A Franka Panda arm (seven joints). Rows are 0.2 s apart.
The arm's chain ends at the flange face. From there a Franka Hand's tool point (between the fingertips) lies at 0.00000 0.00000 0.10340 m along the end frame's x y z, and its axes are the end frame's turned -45 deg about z.
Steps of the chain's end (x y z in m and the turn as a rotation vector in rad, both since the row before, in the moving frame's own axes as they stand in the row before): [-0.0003, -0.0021, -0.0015, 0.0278, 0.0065, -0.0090]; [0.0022, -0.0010, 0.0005, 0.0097, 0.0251, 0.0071]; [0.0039, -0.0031, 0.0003, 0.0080, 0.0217, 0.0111]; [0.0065, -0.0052, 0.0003, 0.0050, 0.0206, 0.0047]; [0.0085, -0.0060, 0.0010, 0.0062, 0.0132, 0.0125]
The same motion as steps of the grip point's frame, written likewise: [0.0038, -0.0033, -0.0015, 0.0151, 0.0243, -0.0090]; [0.0048, 0.0020, 0.0005, -0.0109, 0.0246, 0.0071]; [0.0071, 0.0016, 0.0003, -0.0097, 0.0210, 0.0111]; [0.0101, 0.0021, 0.0003, -0.0110, 0.0181, 0.0047]; [0.0117, 0.0023, 0.0010, -0.0049, 0.0137, 0.0125]
